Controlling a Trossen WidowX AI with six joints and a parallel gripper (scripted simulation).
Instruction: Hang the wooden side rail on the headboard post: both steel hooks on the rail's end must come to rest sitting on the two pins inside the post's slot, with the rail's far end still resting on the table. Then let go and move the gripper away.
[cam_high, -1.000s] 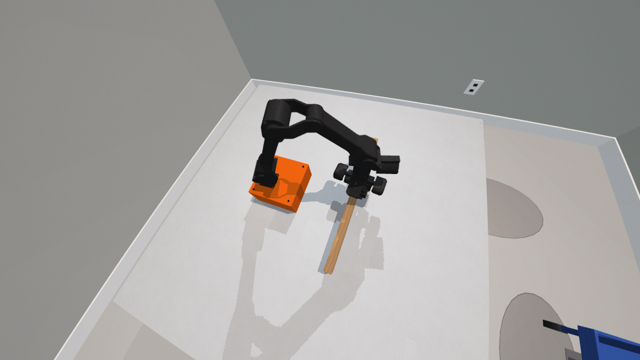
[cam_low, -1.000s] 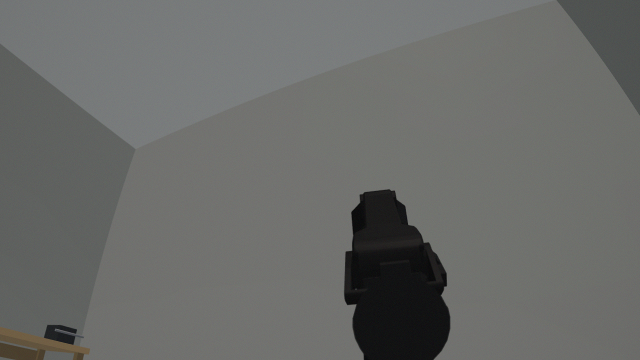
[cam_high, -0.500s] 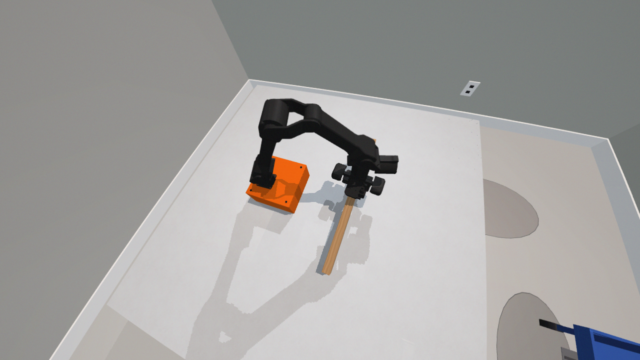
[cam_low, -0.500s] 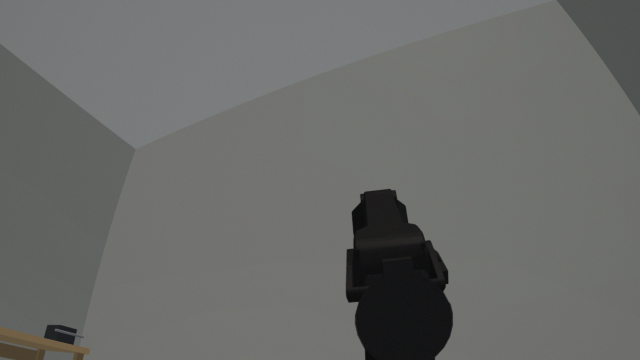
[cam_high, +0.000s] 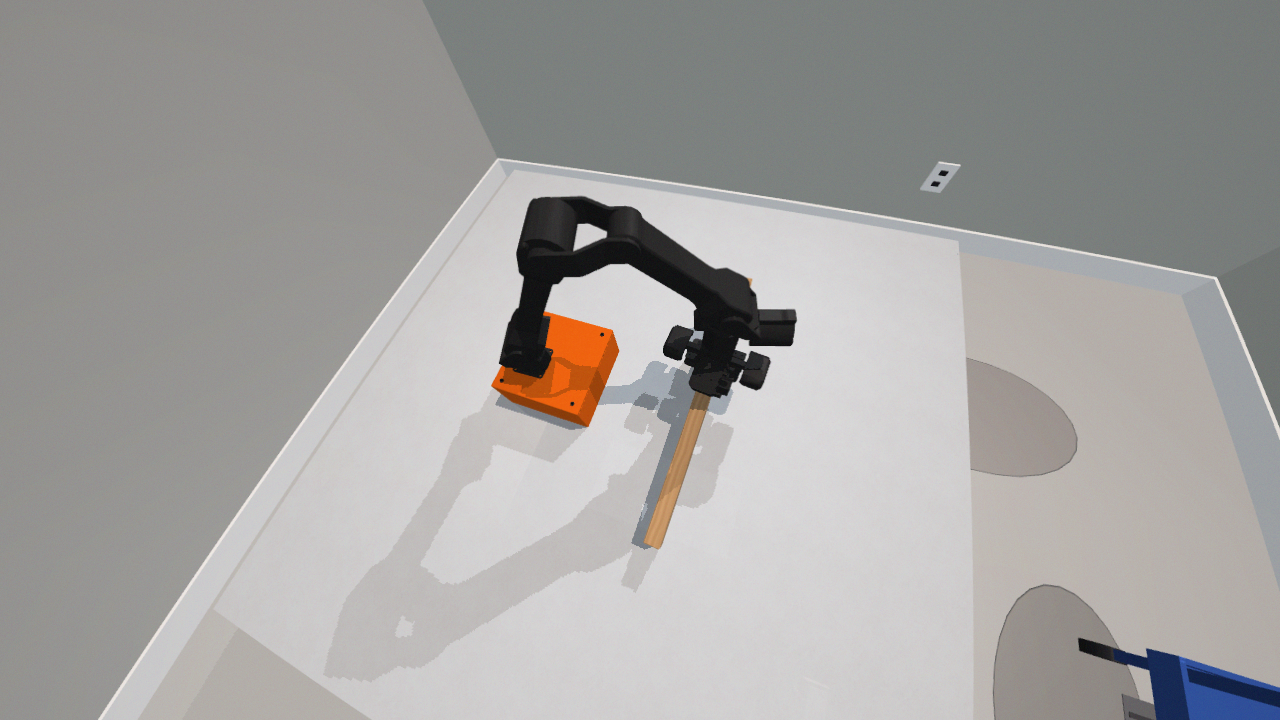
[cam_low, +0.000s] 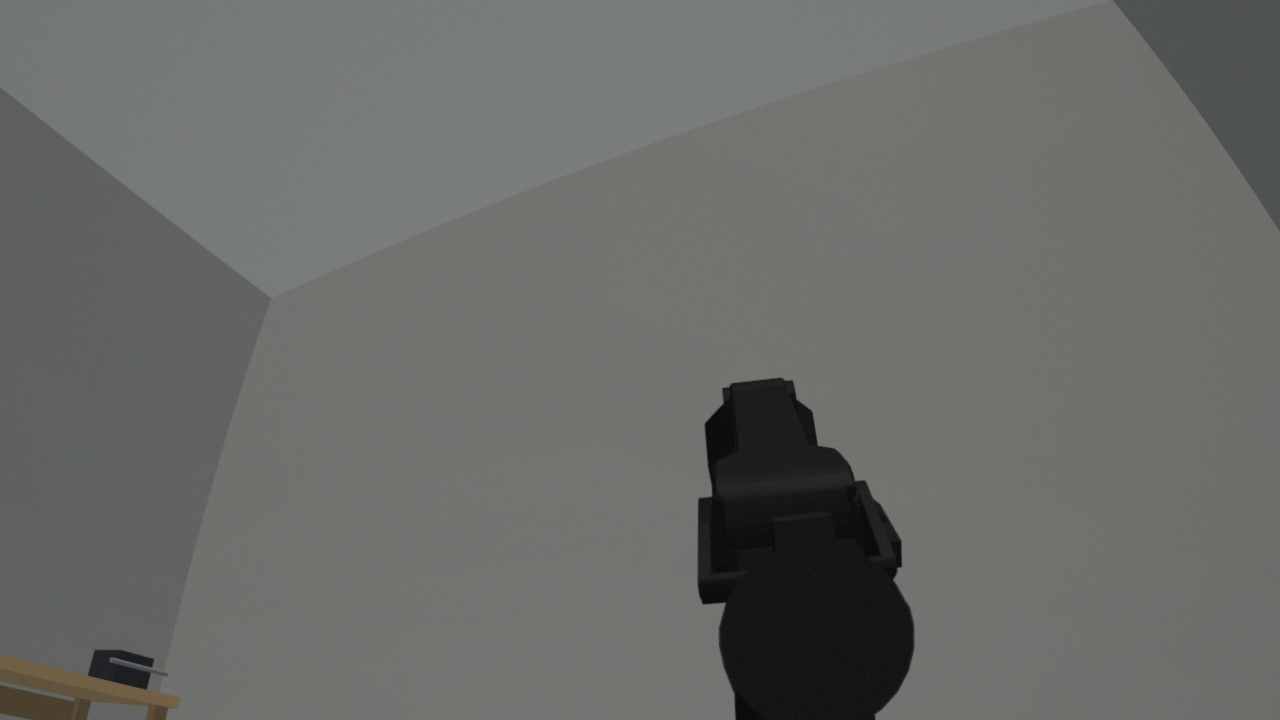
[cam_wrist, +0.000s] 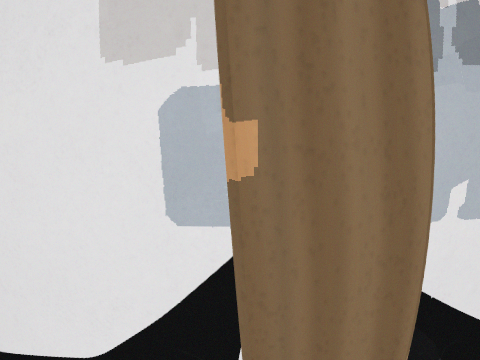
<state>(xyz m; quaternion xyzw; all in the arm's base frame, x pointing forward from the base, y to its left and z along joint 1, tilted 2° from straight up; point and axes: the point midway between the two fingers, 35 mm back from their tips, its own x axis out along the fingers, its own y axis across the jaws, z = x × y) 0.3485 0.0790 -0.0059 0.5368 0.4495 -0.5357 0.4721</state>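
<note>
Now: gripper tip 120 mm to the right of the headboard post, 40 mm below it and 10 mm short of it.
</note>
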